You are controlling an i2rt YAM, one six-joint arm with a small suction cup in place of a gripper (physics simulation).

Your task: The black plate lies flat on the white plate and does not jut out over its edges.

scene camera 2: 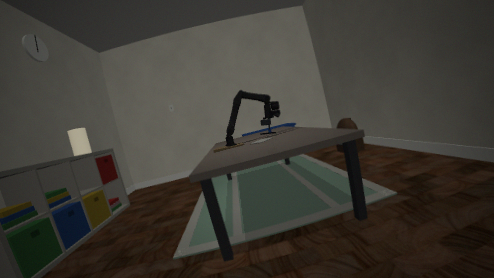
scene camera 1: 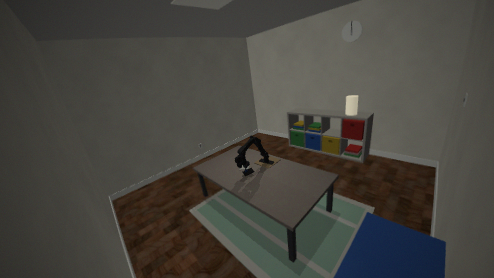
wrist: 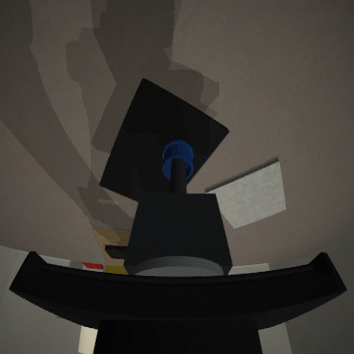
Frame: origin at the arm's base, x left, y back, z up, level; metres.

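Seen in the pictures: end effector, tool point: point(scene camera 2: 269, 133) point(scene camera 1: 246, 172) point(wrist: 177, 149); arm's base, origin of the base link: point(scene camera 2: 230, 145) point(scene camera 1: 266, 161).
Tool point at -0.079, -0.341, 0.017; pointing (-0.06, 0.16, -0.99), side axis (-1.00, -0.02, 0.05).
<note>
Offsets run from my tool point to a thing's top centre, as dx, dy, dz. Level surfaces: height alone.
My gripper, a small blue suction cup point(scene camera 1: 247, 169) point(scene camera 2: 269, 130) point(wrist: 178, 156), is shut on the black plate {+0.023, +0.007, +0.022} point(scene camera 1: 248, 172) point(scene camera 2: 268, 133) point(wrist: 140, 125). The plate hangs roughly level a little above the table, its shadow set apart from it in the wrist view. The white plate {-0.138, +0.131, -0.021} point(scene camera 2: 261, 141) point(wrist: 254, 195) lies flat on the table, to the right of the black plate and apart from it in the wrist view. In scene camera 1 the white plate cannot be made out clearly near the arm. The suction shaft hides a small part of the black plate.
The arm's base stands on a wooden board point(scene camera 1: 275, 161) point(scene camera 2: 219, 149) on the grey-brown table {dz -0.027} point(scene camera 1: 295, 187) point(scene camera 2: 305, 139). Shadows of the arm fall on the table. A shelf unit point(scene camera 1: 369, 135) with a lamp point(scene camera 1: 352, 105) point(scene camera 2: 80, 141) stands apart from the table.
</note>
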